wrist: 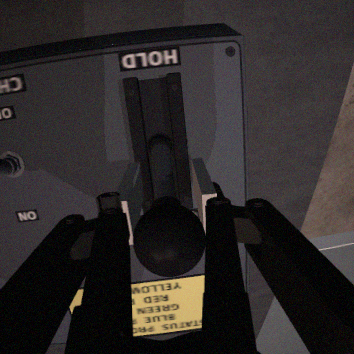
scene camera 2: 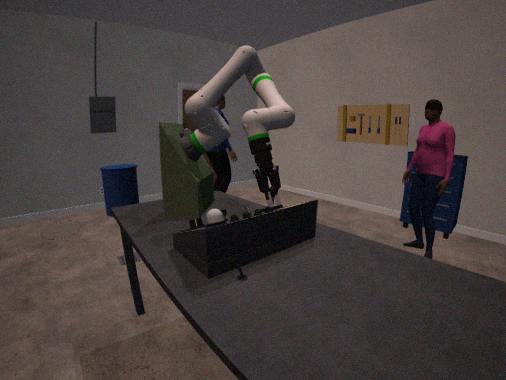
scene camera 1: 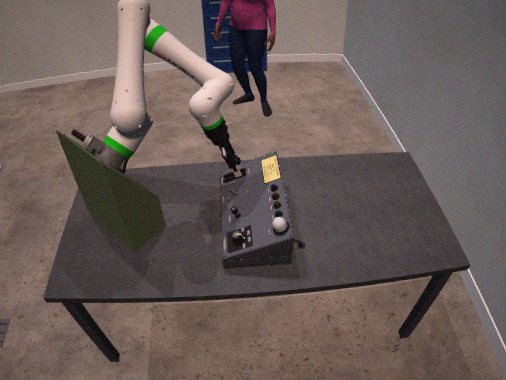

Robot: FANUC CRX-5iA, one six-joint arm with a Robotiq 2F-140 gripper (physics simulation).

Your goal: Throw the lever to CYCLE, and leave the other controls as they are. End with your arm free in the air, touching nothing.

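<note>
The grey control box sits on the table. Its lever has a dark ball knob and runs in a slot between two rails. The lever leans away from the HOLD label, toward the opposite end of the slot. The CYCLE label is hidden behind the knob and fingers. My gripper is shut on the lever, with one pad on each side just below the knob. A toggle switch stands beside the slot in the wrist view, apart from the fingers.
The box also bears a yellow card, coloured buttons, a white dome and a selector. A tall green panel stands near the arm's base. A person in pink stands beyond the table.
</note>
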